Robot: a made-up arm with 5 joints.
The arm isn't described. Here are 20 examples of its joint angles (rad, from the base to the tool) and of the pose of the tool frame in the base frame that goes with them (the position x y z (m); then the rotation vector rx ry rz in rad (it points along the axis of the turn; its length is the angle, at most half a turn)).
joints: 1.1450 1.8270 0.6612 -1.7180 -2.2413
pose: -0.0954 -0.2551 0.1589 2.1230 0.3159 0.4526
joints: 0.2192 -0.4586 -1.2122 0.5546 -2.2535
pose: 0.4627 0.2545 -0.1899 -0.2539 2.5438 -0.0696
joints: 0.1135 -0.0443 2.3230 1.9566 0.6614
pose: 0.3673 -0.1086 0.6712 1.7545 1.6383 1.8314
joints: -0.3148 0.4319 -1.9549 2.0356 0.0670
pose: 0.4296 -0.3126 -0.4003 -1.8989 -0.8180 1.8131
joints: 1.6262 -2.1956 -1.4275 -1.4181 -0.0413
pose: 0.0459 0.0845 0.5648 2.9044 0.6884 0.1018
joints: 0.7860 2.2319 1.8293 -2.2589 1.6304
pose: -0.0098 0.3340 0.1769 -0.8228 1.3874 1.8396
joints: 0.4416 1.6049 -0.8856 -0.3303 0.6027
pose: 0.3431 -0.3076 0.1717 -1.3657 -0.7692 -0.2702
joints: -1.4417 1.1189 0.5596 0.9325 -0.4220
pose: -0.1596 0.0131 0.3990 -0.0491 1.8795 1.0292
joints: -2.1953 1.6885 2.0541 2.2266 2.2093
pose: -0.1440 0.5395 0.0590 -0.6989 -0.4796 -0.0580
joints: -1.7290 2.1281 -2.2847 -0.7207 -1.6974
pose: -0.2459 -0.0959 -0.3287 1.6912 -1.3035 0.2121
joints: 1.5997 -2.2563 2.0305 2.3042 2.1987
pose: 0.5066 -0.4818 0.3421 1.5991 1.1003 -0.8010
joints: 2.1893 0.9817 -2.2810 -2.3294 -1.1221
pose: -0.3787 -0.1643 0.4926 -1.5513 1.1756 -0.4508
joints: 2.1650 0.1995 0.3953 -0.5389 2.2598
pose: 0.2828 -0.0796 0.3832 0.6369 0.4234 0.1018
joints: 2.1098 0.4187 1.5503 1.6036 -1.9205
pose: -0.3024 0.0540 -0.1117 0.9395 -2.1092 1.1733
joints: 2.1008 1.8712 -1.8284 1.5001 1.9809
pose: -0.2960 -0.4906 0.7397 0.9322 -0.0036 2.6405
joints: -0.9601 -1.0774 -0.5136 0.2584 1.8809
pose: 0.0448 0.3480 -0.0332 1.0751 1.9926 0.4705
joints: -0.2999 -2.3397 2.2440 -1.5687 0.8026
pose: -0.0037 -0.0747 -0.1710 -0.2178 2.1574 1.2109
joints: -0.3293 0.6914 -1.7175 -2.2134 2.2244
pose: 0.5382 -0.4020 -0.0240 1.5209 0.7597 0.4169
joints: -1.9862 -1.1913 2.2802 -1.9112 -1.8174
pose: -0.0931 -0.3385 0.1410 0.3936 1.5906 1.0584
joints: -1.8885 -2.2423 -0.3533 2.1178 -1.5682
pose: 0.1087 0.3641 0.2645 0.5732 -1.8227 -1.0025
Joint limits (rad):
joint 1: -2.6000..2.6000
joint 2: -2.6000..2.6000
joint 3: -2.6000..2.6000
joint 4: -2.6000..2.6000
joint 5: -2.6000..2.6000
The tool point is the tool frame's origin. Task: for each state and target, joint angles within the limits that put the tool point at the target. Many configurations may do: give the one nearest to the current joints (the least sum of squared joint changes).
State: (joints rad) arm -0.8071 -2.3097 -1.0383 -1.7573 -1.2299
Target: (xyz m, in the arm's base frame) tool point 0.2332 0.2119 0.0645
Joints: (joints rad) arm -0.5912 -2.3739 -0.5591 -1.9773 -1.1856
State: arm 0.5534 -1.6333 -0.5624 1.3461 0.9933
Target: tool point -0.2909 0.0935 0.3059
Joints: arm 0.5994 -2.2739 -0.2154 1.2570 1.0219
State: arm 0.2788 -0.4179 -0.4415 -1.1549 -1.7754
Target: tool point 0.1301 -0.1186 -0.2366
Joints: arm -0.1938 0.0711 -0.2665 -1.4510 -1.8880
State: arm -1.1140 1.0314 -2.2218 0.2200 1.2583
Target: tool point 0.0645 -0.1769 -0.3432
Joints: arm -0.9981 1.3884 -1.6795 -0.0155 1.0021
